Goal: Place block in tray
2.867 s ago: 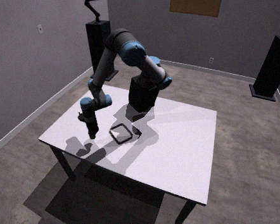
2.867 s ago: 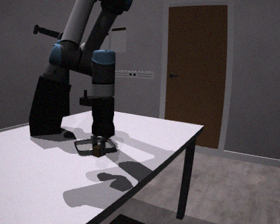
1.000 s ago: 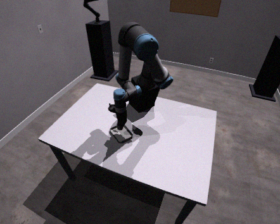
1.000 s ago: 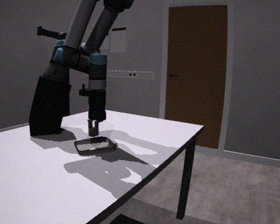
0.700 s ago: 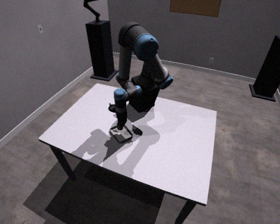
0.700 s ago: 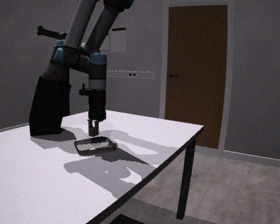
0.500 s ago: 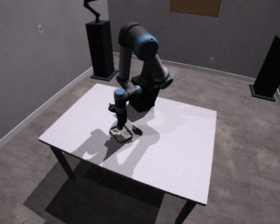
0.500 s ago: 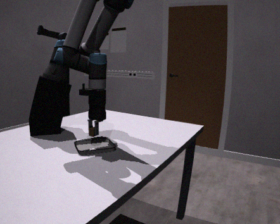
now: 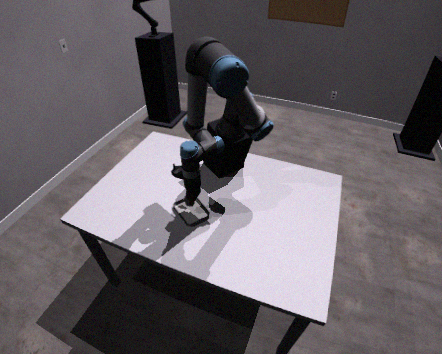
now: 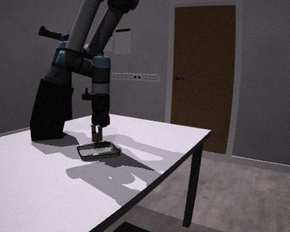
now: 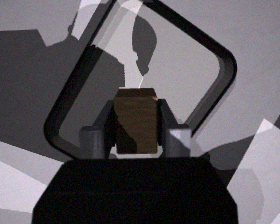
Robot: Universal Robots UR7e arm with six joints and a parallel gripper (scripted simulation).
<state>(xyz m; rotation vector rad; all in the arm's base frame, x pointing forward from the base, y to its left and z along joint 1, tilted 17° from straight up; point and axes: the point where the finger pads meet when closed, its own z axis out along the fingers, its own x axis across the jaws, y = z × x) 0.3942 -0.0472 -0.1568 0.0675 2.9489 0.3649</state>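
Right now the tray is 70 mm below my hand. From my hand the other things lie so: brown wooden block (10 mm below).
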